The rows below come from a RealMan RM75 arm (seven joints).
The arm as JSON. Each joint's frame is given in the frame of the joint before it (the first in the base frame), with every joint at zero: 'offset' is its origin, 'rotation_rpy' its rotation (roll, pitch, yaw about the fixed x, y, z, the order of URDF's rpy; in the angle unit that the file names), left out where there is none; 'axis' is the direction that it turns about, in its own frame. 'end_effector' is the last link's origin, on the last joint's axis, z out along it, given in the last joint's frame.
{
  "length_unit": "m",
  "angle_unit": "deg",
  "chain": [
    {
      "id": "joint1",
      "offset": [
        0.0,
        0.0,
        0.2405
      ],
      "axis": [
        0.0,
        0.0,
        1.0
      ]
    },
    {
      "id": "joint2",
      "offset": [
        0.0,
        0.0,
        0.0
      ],
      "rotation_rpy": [
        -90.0,
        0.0,
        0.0
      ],
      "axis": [
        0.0,
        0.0,
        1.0
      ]
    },
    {
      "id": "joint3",
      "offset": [
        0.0,
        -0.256,
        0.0
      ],
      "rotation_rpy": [
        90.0,
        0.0,
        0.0
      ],
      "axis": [
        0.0,
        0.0,
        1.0
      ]
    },
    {
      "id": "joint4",
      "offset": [
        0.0,
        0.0,
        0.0
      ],
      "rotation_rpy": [
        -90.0,
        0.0,
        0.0
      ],
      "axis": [
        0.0,
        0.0,
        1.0
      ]
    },
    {
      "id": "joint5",
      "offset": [
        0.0,
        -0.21,
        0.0
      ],
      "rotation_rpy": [
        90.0,
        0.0,
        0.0
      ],
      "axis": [
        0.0,
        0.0,
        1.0
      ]
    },
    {
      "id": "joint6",
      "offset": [
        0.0,
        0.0,
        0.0
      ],
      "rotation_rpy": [
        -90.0,
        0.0,
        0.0
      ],
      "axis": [
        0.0,
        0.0,
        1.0
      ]
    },
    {
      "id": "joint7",
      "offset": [
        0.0,
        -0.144,
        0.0
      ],
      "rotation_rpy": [
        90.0,
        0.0,
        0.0
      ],
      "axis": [
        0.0,
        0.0,
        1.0
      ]
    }
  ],
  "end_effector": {
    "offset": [
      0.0,
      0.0,
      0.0
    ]
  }
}
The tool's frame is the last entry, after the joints.
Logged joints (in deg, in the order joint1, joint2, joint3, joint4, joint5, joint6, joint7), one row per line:
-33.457 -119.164 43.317 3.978 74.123 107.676 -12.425
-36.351 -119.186 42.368 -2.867 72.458 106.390 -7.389
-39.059 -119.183 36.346 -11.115 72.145 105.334 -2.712
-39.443 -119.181 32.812 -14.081 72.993 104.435 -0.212
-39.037 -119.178 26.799 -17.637 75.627 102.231 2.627
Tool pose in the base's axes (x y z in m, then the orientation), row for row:
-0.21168 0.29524 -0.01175 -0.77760 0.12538 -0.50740 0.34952
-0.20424 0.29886 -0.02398 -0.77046 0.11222 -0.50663 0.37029
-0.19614 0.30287 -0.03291 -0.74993 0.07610 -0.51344 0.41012
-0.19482 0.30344 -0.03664 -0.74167 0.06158 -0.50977 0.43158
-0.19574 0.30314 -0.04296 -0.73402 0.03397 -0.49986 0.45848
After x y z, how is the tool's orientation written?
As a quaternion, x y z w.
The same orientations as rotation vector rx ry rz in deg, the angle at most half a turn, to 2 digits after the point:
-115.43 18.61 -75.32
-113.24 16.49 -74.47
-108.19 10.98 -74.07
-105.95 8.80 -72.82
-103.59 4.79 -70.54

